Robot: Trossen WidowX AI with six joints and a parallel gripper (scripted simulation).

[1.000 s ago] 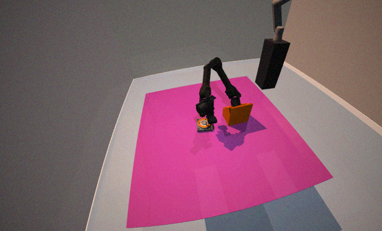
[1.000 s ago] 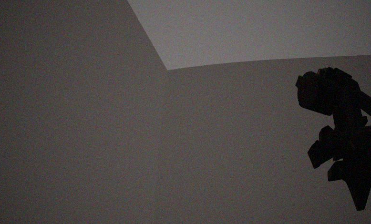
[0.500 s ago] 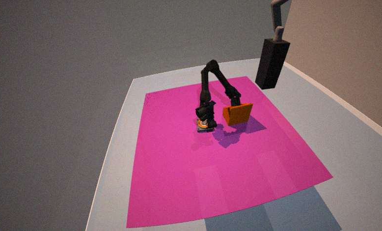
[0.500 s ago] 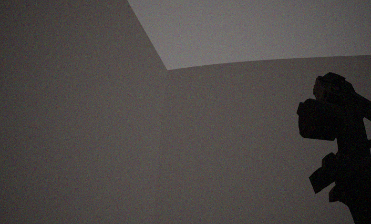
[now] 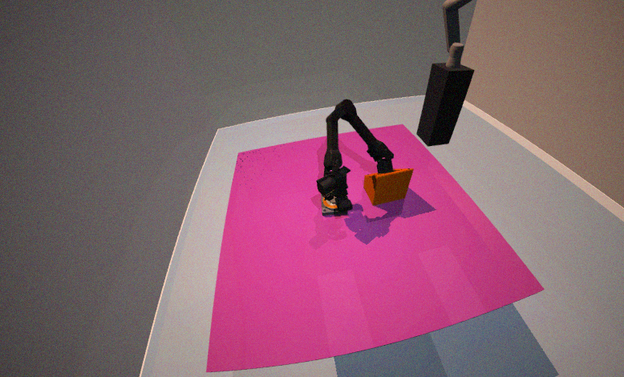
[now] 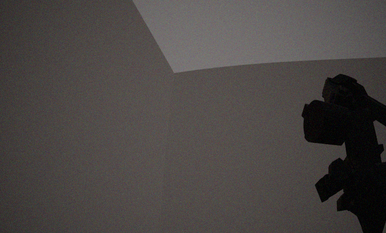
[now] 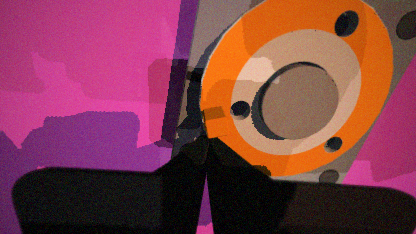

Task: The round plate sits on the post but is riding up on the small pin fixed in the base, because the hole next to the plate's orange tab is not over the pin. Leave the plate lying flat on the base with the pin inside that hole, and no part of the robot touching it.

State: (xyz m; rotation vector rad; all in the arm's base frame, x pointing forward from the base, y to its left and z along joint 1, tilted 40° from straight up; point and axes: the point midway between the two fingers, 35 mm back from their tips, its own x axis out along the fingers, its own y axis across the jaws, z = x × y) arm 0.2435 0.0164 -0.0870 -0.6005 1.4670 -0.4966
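The round plate lies 2 cm ahead of my gripper tip, 2 cm to the right of it and 1 cm below it.
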